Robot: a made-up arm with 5 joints.
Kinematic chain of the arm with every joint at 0, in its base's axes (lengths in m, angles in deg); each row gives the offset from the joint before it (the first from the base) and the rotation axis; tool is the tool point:
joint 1: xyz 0 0 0.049 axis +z
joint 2: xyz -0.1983 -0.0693 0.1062 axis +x
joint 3: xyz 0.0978 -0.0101 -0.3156 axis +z
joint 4: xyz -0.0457 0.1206 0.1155 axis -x
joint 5: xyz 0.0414 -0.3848 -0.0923 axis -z
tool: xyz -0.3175 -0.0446 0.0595
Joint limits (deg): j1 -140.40..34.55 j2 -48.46..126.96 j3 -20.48..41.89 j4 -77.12..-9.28 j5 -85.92..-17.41
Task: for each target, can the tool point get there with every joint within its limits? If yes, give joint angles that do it. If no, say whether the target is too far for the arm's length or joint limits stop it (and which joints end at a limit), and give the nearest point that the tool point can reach.
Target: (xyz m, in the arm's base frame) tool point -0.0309 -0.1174 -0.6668
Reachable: yes | joints -23.20 15.55 28.29 -52.33 -79.44
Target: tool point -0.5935 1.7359 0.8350
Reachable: no: too far | nearest point -0.2536 0.7419 0.4602 | short by 1.115 m
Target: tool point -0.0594 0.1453 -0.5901
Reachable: yes | joints -102.92 36.97 15.89 -32.00 -54.70
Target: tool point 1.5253 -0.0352 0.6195
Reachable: no: too far | nearest point 0.8005 -0.0185 0.4087 | short by 0.755 m
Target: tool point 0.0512 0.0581 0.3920
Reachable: no: joint limits stop it (at a limit: joint 2, joint 3, joint 4, joint 5) | nearest point 0.3707 0.4207 0.6872 | short by 0.566 m
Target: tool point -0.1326 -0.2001 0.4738
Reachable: no: joint limits stop it (at a limit: joint 2, joint 3, joint 4, joint 5) | nearest point -0.3526 -0.5321 0.3167 | short by 0.428 m
